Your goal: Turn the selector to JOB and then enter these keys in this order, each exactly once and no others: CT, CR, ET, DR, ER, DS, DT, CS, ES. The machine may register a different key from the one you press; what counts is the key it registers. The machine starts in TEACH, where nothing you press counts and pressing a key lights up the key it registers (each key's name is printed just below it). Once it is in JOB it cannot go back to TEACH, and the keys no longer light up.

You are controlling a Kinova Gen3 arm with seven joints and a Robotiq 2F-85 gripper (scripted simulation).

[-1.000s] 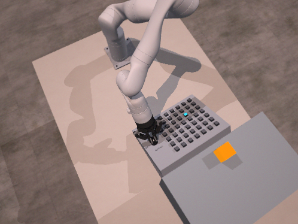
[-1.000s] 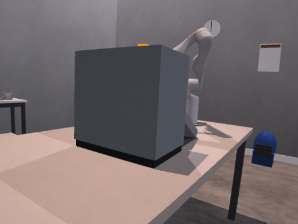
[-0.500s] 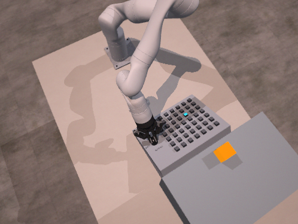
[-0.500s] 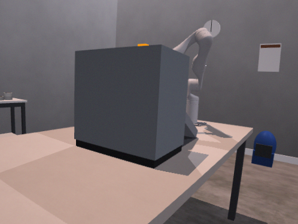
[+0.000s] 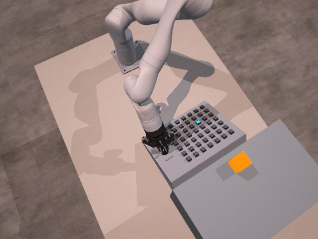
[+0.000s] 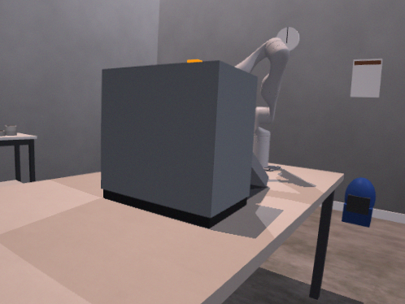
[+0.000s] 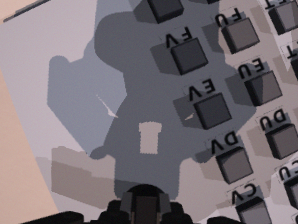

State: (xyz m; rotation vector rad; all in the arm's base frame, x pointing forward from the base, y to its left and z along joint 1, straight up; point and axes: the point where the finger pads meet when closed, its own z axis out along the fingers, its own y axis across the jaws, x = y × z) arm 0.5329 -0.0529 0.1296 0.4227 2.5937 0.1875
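My hand is 10 mm short of the black selector knob and 10 mm above it. Round my hand: sloped keypad panel 110 mm to the left, 60 mm below, 20 mm ahead.
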